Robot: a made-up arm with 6 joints. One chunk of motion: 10 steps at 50 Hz.
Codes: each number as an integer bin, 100 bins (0 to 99) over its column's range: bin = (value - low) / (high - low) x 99, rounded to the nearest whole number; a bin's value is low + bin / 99 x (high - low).
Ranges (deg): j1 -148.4..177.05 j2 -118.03..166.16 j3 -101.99..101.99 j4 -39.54..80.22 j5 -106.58..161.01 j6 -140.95..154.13
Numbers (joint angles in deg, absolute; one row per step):
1: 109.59 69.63 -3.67 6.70 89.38 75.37
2: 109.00 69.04 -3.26 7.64 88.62 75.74
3: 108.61 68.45 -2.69 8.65 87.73 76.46
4: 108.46 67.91 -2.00 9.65 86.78 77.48
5: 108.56 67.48 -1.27 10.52 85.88 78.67
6: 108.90 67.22 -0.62 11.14 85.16 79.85
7: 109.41 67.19 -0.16 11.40 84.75 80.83
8: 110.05 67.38 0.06 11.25 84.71 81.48
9: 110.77 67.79 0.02 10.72 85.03 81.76
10: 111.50 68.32 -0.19 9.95 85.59 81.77
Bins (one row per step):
1: 78 65 48 38 72 73
2: 78 65 48 39 72 73
3: 78 65 48 40 72 73
4: 78 65 49 41 72 73
5: 78 65 49 41 71 74
6: 78 65 49 42 71 74
7: 78 65 49 42 71 74
8: 79 65 50 42 71 75
9: 79 65 50 42 71 75
10: 79 65 49 41 71 75

